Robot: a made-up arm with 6 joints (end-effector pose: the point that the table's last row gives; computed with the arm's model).
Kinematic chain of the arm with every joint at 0, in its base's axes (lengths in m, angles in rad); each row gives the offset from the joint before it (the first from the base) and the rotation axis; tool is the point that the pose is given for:
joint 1: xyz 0 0 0.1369 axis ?
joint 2: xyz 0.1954 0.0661 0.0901 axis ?
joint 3: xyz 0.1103 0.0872 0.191 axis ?
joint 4: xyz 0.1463 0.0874 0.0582 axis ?
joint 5: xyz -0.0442 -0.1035 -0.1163 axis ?
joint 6: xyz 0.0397 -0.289 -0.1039 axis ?
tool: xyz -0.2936 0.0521 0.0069
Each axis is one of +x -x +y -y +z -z.
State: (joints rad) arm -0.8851 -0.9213 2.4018 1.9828 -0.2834 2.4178
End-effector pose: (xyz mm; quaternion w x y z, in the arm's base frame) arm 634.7 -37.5 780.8 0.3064 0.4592 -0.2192 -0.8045
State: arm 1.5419 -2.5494 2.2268 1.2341 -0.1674 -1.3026
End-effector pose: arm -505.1 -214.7 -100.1 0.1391 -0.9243 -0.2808 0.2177
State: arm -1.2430 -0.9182 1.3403 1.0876 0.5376 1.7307
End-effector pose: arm 11.8 -10.0 648.6 0.2084 -0.9367 0.2135 0.1832
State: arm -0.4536 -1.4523 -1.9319 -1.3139 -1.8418 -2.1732
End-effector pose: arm -118.3 132.4 687.0 0.6759 0.4407 -0.1971 -0.5569
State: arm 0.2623 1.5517 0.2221 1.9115 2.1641 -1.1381
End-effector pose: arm 310.2 46.9 300.5 0.1828 -0.5788 -0.6032 0.5175
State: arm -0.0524 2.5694 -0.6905 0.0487 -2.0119 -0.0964
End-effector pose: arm 736.5 -68.4 53.3 0.0476 -0.2369 0.9459 0.2167
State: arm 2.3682 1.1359 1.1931 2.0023 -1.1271 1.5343
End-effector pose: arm 194.9 -806.9 671.8 0.0495 0.4769 0.8449 0.2372
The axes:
joint 1: -z
joint 2: -x
joint 3: -z
joint 4: -x
joint 5: -z
joint 6: -x

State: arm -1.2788 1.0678 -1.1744 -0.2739 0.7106 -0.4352
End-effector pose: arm 27.9 190.2 360.6 0.7010 -0.3204 0.0561 0.6346
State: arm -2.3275 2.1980 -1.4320 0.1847 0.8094 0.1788
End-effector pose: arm -353.4 87.9 329.5 0.0883 0.5506 0.7366 -0.3827
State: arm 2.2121 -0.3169 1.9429 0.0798 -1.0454 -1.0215
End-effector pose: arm 125.4 62.9 346.0 0.0587 -0.1489 0.5474 0.8214
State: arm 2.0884 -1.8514 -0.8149 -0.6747 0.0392 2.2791
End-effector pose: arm 134.8 -356.4 210.2 0.4191 -0.2730 -0.2848 -0.8177
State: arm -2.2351 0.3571 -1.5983 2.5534 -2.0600 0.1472
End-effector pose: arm -674.7 -339.0 565.9 0.3631 0.6092 0.6863 0.1614
